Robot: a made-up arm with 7 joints. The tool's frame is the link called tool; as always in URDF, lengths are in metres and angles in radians.
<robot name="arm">
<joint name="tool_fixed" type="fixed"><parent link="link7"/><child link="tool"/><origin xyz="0.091 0.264 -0.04" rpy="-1.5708 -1.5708 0"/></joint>
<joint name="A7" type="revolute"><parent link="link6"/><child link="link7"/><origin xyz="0.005 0.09 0.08" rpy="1.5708 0 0"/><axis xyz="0 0 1"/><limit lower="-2.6" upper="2.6" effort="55" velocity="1.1"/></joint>
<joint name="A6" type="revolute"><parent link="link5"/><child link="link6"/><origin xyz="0.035 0.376 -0.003" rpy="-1.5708 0 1.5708"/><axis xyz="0 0 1"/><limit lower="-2.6" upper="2.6" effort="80" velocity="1.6"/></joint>
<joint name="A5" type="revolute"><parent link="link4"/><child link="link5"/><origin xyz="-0.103 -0.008 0.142" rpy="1.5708 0 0"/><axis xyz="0 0 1"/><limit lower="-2.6" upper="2.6" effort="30" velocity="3"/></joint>
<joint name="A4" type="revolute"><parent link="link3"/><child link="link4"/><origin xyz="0.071 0.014 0.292" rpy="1.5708 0 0"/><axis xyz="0 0 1"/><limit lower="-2.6" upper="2.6" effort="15" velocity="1.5"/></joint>
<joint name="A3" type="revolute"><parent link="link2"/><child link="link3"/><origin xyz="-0.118 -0.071 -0.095" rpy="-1.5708 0 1.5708"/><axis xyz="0 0 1"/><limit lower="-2.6" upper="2.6" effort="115" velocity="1.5"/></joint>
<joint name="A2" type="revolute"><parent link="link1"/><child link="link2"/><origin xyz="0.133 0.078 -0.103" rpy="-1.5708 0 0"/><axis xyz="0 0 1"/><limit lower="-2.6" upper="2.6" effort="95" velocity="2"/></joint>
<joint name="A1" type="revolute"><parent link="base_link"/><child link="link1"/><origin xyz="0 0 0.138" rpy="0 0 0"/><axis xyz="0 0 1"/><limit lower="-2.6" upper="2.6" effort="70" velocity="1.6"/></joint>
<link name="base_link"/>
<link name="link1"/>
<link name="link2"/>
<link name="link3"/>
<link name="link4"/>
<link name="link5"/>
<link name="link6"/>
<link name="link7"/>
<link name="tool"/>
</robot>
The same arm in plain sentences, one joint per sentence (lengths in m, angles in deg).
The arm has seven revolute joints in a row. What follows holds with every joint at zero, and every direction is one of the base frame's.
The first joint lies 0.138 m along +z from the base frame's origin and rotates about +z, from -148.97 to 148.97 deg.
The second joint lies 0.133 m along +x and 0.078 m along +y and 0.103 m along -z from the first joint and rotates about +y, from -148.97 to 148.97 deg.
The third joint lies 0.118 m along -x and 0.095 m along -y and 0.071 m along +z from the second joint and rotates about -x, from -148.97 to 148.97 deg.
The fourth joint lies 0.292 m along -x and 0.014 m along -y and 0.071 m along -z from the third joint and rotates about +y, from -148.97 to 148.97 deg.
The fifth joint lies 0.008 m along +x and 0.142 m along +y and 0.103 m along +z from the fourth joint and rotates about +x, from -148.97 to 148.97 deg.
The sixth joint lies 0.003 m along -x and 0.376 m along +y and 0.035 m along -z from the fifth joint and rotates about +z, from -148.97 to 148.97 deg.
The seventh joint lies 0.09 m along -x and 0.005 m along +y and 0.08 m along +z from the sixth joint and rotates about +x, from -148.97 to 148.97 deg.
The tool frame, which is the frame that the pose is given for, lies 0.04 m along -x and 0.091 m along +y and 0.264 m along +z from the seventh joint; its axes are the base frame's turned by roll 0, pitch 0 and yaw 0 deg (as in URDF: about the fixed x, then y, then z).

